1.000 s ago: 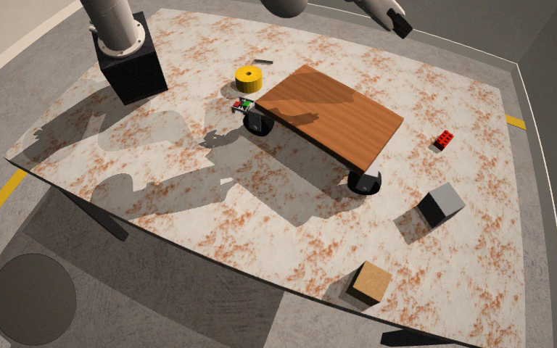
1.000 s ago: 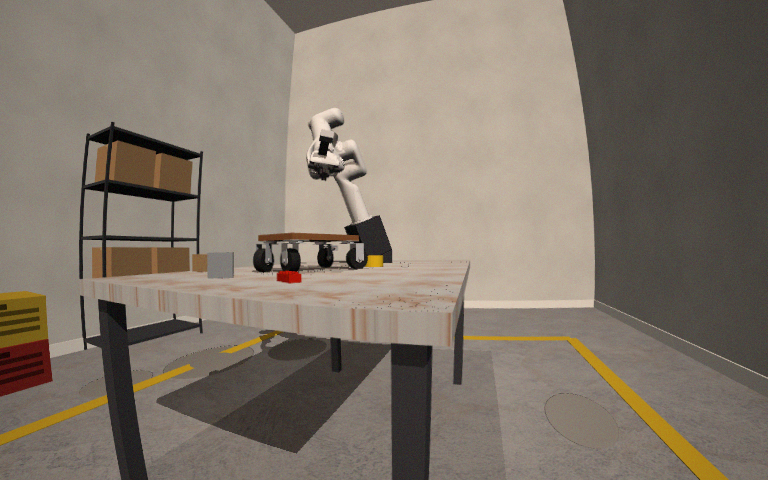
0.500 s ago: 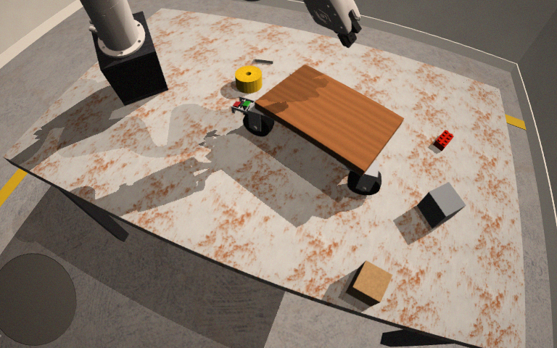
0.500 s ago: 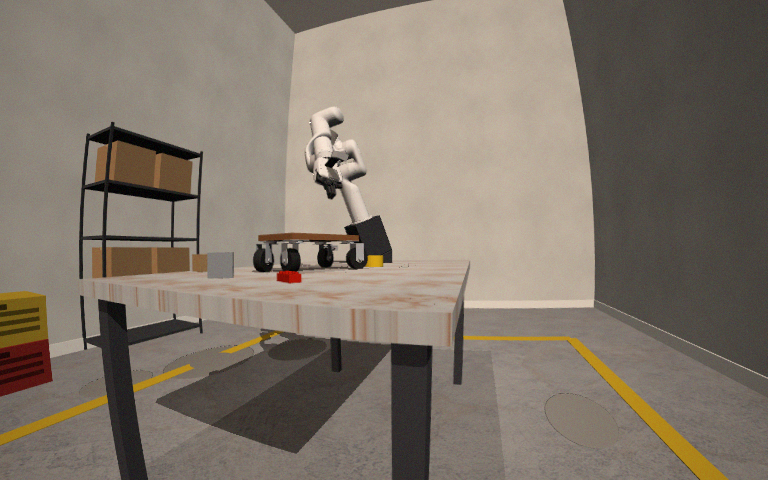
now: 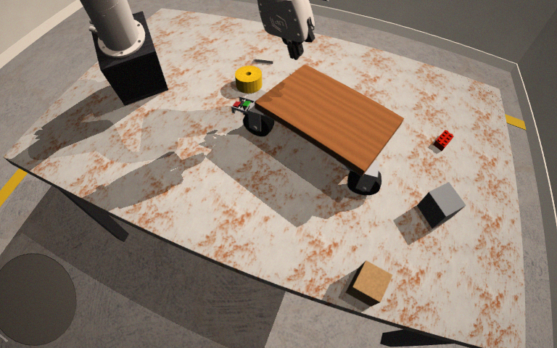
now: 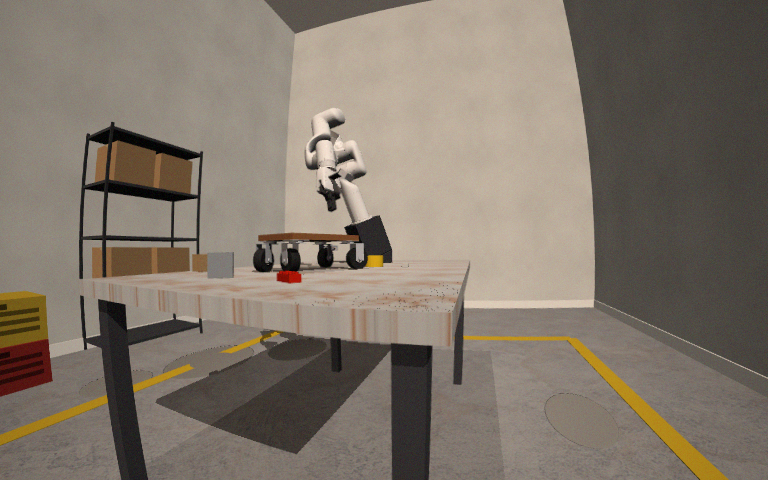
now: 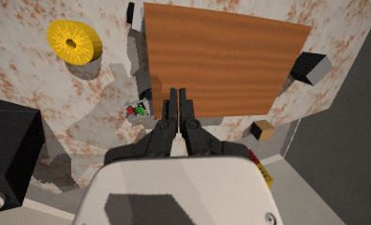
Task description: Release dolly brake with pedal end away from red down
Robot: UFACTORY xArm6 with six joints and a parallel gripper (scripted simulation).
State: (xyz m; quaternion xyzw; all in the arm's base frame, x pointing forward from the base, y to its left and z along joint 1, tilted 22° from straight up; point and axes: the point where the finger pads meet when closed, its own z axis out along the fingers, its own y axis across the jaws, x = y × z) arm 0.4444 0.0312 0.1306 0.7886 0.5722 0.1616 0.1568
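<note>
The brake pedal is 16 cm below my hand, 12 cm behind it and 4 cm to the right of it. Also, from my hand: grey cube 40 cm ahead, 21 cm below, 19 cm to the right; yellow ring 22 cm below, 16 cm behind, 13 cm to the left; red brick 45 cm ahead, 23 cm below, 4 cm to the left.
</note>
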